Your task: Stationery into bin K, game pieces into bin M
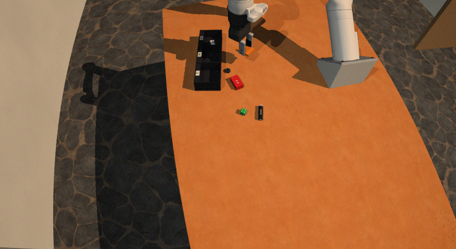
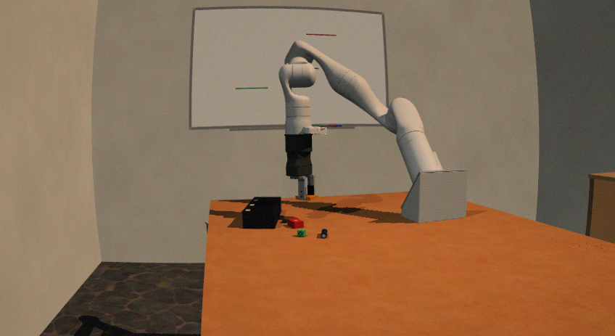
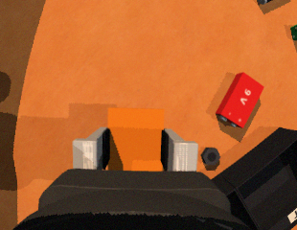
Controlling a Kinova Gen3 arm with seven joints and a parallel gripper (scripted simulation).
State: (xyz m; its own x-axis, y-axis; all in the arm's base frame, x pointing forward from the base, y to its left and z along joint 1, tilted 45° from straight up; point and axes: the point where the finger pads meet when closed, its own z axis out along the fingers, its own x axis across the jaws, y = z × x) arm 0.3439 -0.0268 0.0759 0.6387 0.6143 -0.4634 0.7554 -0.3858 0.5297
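Right now the grey-and-white piece is 11 cm ahead of my hand, 9 cm to the right of it and 6 cm below it. Round my hand: orange block (1 cm below); black nut (7 cm below, 6 cm ahead, 4 cm to the left); red 9V battery (9 cm to the left, 7 cm below, 4 cm ahead).
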